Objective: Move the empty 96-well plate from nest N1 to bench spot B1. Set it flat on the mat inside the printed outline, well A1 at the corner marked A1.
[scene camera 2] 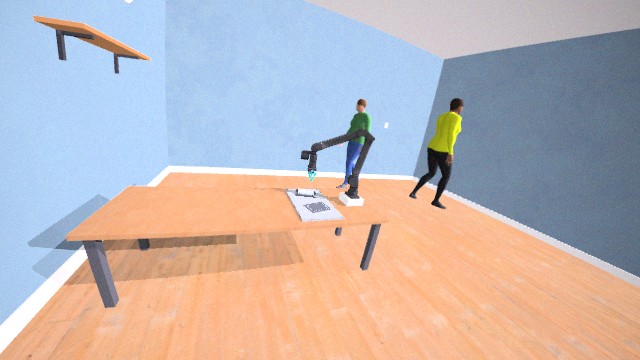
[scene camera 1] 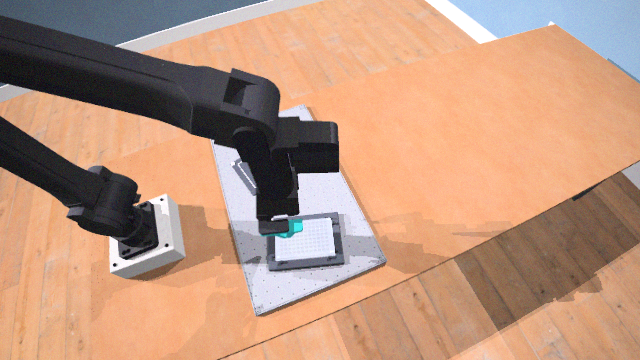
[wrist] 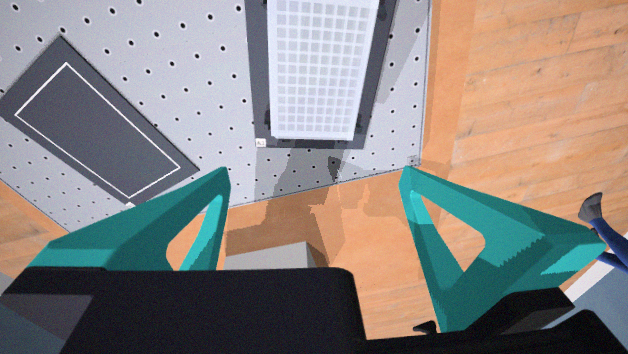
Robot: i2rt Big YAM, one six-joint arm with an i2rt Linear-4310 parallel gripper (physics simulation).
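Seen in the pictures: gripper, fingertip midpoint: [scene camera 2: 310, 178] [scene camera 1: 285, 213] [wrist: 317, 175]; arm's base at its link origin: [scene camera 2: 351, 195] [scene camera 1: 138, 230].
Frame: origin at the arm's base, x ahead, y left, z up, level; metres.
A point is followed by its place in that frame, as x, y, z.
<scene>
The white 96-well plate [scene camera 1: 307, 242] {0.348, -0.176, -0.023} [scene camera 2: 305, 192] {0.361, -0.129, -0.019} [wrist: 317, 70] {0.349, -0.164, -0.021} sits in the dark grey nest [scene camera 1: 305, 266] {0.324, -0.220, -0.035} [wrist: 257, 90] {0.344, -0.106, -0.034} on the perforated board. The A1 label of the nest shows at its near left corner in the wrist view. The dark mat [scene camera 2: 317, 207] {0.343, 0.091, -0.044} [wrist: 95, 125] {0.358, 0.073, -0.044} with a white printed outline lies apart from the nest; in scene camera 1 the arm hides most of it. My gripper [scene camera 2: 312, 177] {0.326, -0.148, 0.091} [wrist: 317, 175] {0.326, -0.148, 0.091} has teal fingers and is open and empty, above the board's edge. In scene camera 1 the arm partly covers the teal fingers and the plate's corner.
The perforated board [scene camera 1: 280, 295] {0.253, -0.252, -0.046} [scene camera 2: 327, 216] {0.325, 0.223, -0.046} [wrist: 200, 90] {0.357, -0.051, -0.046} lies on the wooden table [scene camera 1: 450, 150] {0.806, -0.089, -0.059} [scene camera 2: 200, 210] {1.100, 0.040, -0.059}. The white arm base block [scene camera 1: 172, 235] {0.074, -0.043, -0.004} [scene camera 2: 351, 200] {0.047, 0.071, -0.008} [wrist: 270, 256] {0.076, -0.016, -0.041} stands beside the board. Two people, in green [scene camera 2: 359, 122] and yellow [scene camera 2: 445, 132], stand beyond the table. A wall shelf [scene camera 2: 95, 37] hangs at the upper left.
</scene>
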